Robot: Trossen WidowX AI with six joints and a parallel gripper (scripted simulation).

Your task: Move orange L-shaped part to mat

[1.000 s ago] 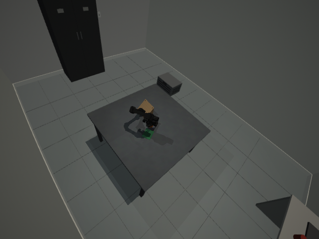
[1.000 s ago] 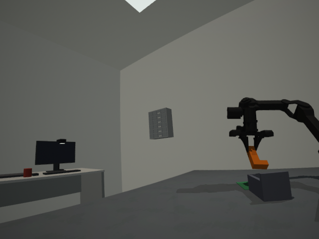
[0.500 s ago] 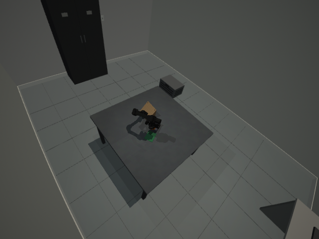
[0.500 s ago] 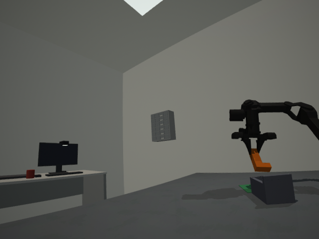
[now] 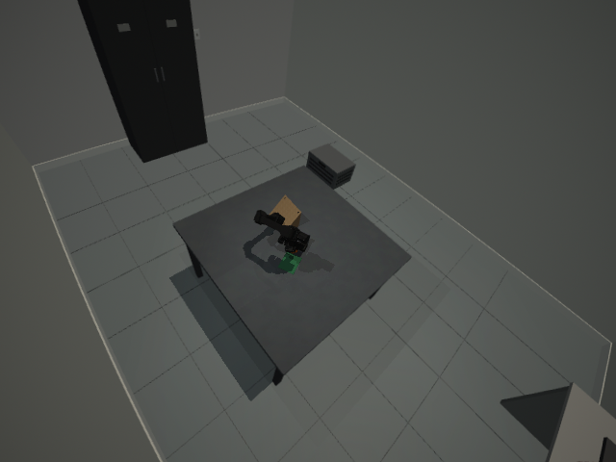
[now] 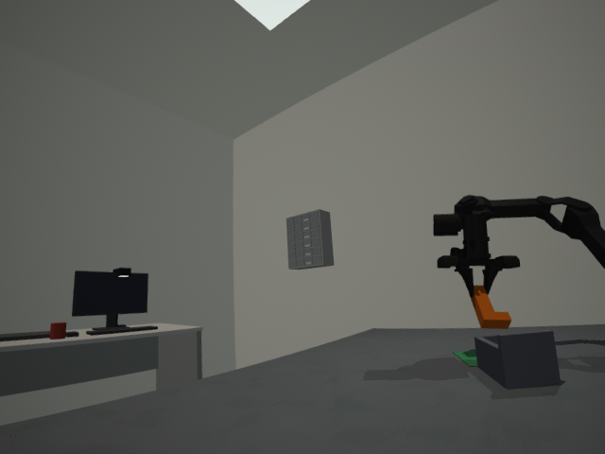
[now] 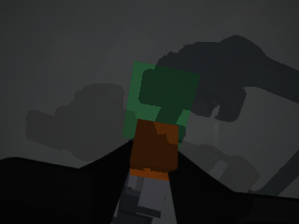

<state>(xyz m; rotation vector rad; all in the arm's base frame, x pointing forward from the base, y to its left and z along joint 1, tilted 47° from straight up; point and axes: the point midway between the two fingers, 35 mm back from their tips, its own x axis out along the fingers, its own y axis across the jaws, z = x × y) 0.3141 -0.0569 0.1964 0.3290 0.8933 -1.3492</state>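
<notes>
My gripper tip is now 16 cm above the green mat. Round my gripper tip: orange L-shaped part: 2 cm behind, 3 cm to the left, 3 cm below.
</notes>
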